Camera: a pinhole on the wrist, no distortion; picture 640 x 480 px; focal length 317.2 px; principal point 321.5 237.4 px. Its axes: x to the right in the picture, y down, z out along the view. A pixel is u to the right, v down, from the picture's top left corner.
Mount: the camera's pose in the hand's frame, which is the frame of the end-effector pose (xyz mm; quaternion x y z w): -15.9 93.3 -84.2 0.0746 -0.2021 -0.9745 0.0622
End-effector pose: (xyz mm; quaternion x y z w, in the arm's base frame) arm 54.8 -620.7 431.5 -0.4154 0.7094 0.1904 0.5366
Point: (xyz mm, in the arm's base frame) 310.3 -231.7 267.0
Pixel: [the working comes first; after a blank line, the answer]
In the camera's frame: -60.2 268.5 506.1

284 406
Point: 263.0 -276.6 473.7
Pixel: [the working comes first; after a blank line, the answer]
In the camera's frame: 125.5 222.0 404.4

420 412
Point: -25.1 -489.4 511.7
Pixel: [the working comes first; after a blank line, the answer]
In the camera's frame: 83.0 2.2 122.3

537 243
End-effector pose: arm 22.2 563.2 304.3 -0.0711 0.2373 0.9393 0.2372
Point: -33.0 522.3 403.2
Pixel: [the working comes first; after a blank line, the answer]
In the camera's frame: -41.9 58.5 136.6

224 373
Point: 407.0 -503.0 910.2
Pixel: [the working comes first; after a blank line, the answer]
In the camera's frame: 760.4 -770.7 549.6

outside the picture
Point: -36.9 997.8 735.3
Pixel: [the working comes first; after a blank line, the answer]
In the camera's frame: -184.9 487.8 499.4

outside the picture
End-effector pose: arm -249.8 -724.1 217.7 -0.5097 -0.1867 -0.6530 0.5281
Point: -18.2 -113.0 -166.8
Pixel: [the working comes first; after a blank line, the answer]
In the camera's frame: 530.7 155.3 566.6

619 324
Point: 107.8 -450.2 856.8
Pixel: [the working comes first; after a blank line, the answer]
In the camera's frame: -526.8 398.1 556.2

21 464
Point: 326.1 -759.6 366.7
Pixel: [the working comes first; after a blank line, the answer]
In the camera's frame: -307.4 -173.6 463.5

111 119
